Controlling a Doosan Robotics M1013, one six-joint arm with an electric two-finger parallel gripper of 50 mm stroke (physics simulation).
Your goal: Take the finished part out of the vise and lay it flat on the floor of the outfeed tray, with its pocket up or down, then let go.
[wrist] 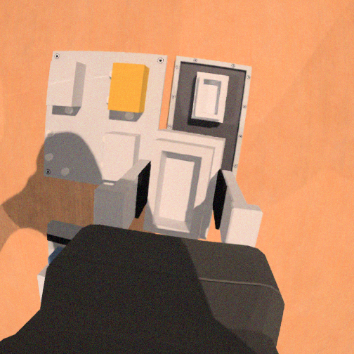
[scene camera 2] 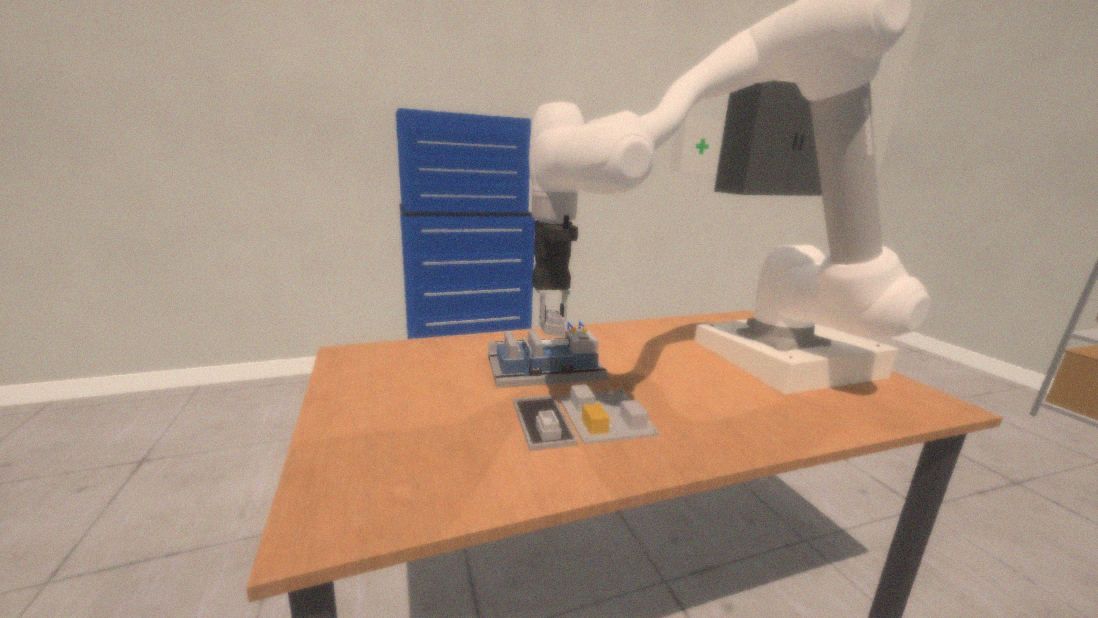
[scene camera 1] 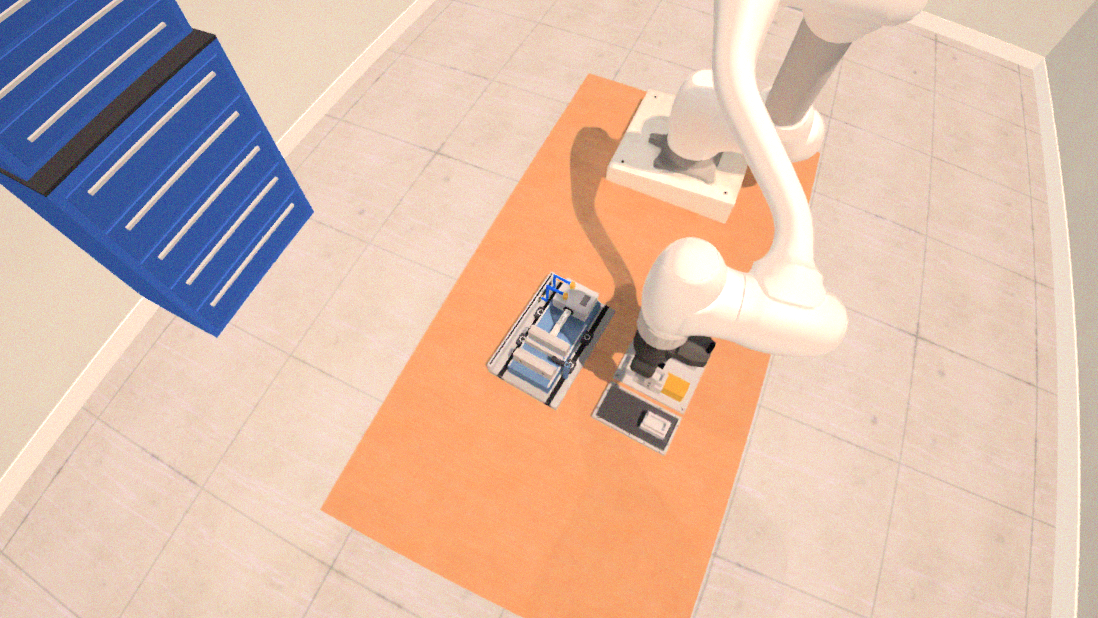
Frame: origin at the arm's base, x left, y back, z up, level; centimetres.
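Where they show: gripper, fingertip midpoint: (scene camera 2: 552, 320) (scene camera 1: 652, 376); arm's base at its link origin: (scene camera 2: 781, 339) (scene camera 1: 690, 155).
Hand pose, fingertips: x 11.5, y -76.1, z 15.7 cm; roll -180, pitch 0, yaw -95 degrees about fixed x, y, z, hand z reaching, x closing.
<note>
Each offset is from my fingertips to the top centre of the thing. "spot": to the spot under its first point.
My gripper (scene camera 1: 654, 378) (scene camera 2: 553, 313) (wrist: 183, 183) is shut on the finished part @(dx -0.2, dy +0.1, dz +1.5 cm) (scene camera 2: 553, 323) (wrist: 176, 187), a pale block with its rectangular pocket up. It holds the part well above the table, and in the wrist view the part overlaps the near-left end of the outfeed tray. The outfeed tray (scene camera 1: 618, 406) (scene camera 2: 535, 418) (wrist: 235, 100) has a dark floor and a pale rim. Another pale part @(dx +5.8, dy -2.0, dz -19.2 cm) (scene camera 1: 654, 423) (scene camera 2: 547, 424) (wrist: 210, 97) lies at its far end, pocket up. The vise @(dx -24.6, dy +7.9, dz -13.4 cm) (scene camera 1: 549, 341) (scene camera 2: 572, 358) has blue sides and pale jaws; the part is out of it.
A pale plate (wrist: 90, 100) beside the tray bears an orange block @(dx +6.6, dy +8.3, dz -18.9 cm) (scene camera 1: 676, 386) (scene camera 2: 594, 419) (wrist: 128, 87) and two pale blocks @(dx +7.4, dy +17.3, dz -18.9 cm) (scene camera 2: 633, 414) (wrist: 120, 155). Blue hooks with yellow tips @(spot: dx -29.7, dy +19.3, dz -17.8 cm) (scene camera 1: 554, 287) stand at the vise's end. The robot's base block (scene camera 1: 668, 191) (scene camera 2: 806, 372) is at the table's other end.
</note>
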